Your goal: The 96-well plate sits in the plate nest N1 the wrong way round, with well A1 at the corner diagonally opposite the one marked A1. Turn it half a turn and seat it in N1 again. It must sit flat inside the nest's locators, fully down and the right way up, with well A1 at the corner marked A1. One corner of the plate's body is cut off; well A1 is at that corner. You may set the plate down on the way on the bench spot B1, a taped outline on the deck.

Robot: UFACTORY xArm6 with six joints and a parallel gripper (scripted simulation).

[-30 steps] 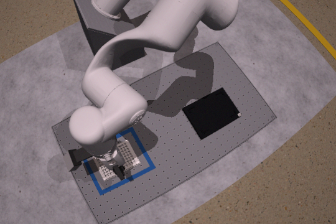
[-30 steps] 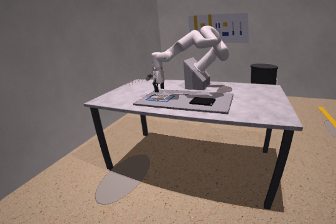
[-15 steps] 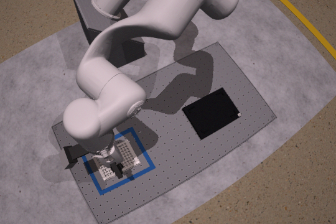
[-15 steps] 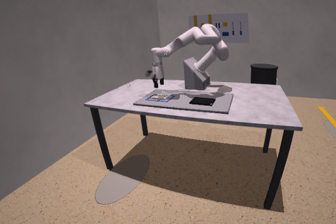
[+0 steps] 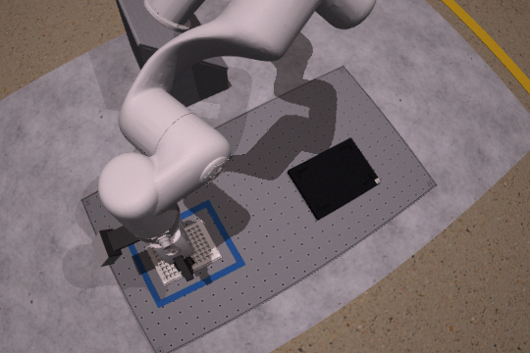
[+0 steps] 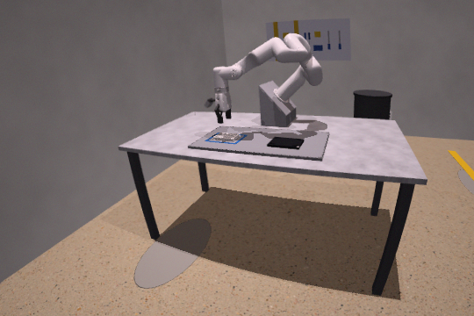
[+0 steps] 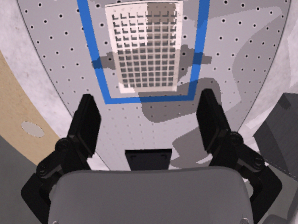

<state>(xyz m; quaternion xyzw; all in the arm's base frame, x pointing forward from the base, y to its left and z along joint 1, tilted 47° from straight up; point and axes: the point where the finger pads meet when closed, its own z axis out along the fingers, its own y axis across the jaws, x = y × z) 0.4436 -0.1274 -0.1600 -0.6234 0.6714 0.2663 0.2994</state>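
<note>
Right now the white 96-well plate is 100 mm below my hand. From my hand the other things lie so: white A1 mark: 80 mm ahead, 420 mm to the left, 100 mm below; then black plate nest N1: 20 mm ahead, 350 mm to the left, 100 mm below.
</note>
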